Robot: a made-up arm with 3 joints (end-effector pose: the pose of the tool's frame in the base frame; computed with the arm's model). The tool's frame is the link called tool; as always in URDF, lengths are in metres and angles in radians. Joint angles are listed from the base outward.
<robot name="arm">
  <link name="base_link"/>
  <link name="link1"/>
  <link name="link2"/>
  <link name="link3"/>
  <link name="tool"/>
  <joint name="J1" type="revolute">
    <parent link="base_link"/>
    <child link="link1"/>
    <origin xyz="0 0 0.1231" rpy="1.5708 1.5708 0"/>
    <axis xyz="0 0 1"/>
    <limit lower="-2.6" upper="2.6" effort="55" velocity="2.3"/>
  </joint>
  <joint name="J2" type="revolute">
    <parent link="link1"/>
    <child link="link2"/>
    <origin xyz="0.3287 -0.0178 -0.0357" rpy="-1.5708 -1.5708 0"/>
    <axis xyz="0 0 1"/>
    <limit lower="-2.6" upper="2.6" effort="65" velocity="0.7"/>
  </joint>
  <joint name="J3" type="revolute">
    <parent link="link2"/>
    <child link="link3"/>
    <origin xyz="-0.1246 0.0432 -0.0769" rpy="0 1.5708 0"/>
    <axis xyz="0 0 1"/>
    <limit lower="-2.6" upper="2.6" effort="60" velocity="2"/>
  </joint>
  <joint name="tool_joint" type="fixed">
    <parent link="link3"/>
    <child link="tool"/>
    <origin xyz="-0.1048 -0.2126 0.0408" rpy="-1.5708 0 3.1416"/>
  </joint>
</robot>
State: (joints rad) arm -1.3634 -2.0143 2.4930
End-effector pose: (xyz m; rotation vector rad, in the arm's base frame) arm -0.3962 -0.1351 0.3531 0.7308 -0.7067 1.9569
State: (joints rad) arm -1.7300 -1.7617 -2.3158
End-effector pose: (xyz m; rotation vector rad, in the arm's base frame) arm -0.3547 -0.2398 0.1897 1.9819 -1.5367 0.5977
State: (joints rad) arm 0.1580 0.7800 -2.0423
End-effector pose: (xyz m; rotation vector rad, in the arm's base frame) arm 0.1150 0.2592 -0.2996 0.4091 1.7753 0.8041
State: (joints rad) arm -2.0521 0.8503 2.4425
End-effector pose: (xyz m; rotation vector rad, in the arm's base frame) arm -0.1722 0.1951 0.5647 -0.5356 -0.3665 -0.6670
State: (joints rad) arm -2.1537 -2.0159 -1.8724
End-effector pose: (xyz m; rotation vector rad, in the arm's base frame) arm -0.3058 -0.1867 0.2323 2.3058 -1.3279 -0.3265
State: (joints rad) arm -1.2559 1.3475 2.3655
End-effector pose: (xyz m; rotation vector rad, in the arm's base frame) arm -0.3590 0.1728 0.3410 -0.3349 -0.9299 -1.3690
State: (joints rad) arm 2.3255 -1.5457 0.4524
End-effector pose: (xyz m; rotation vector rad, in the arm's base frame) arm 0.3609 0.2316 0.3343 -1.2024 -2.0464 -1.6345
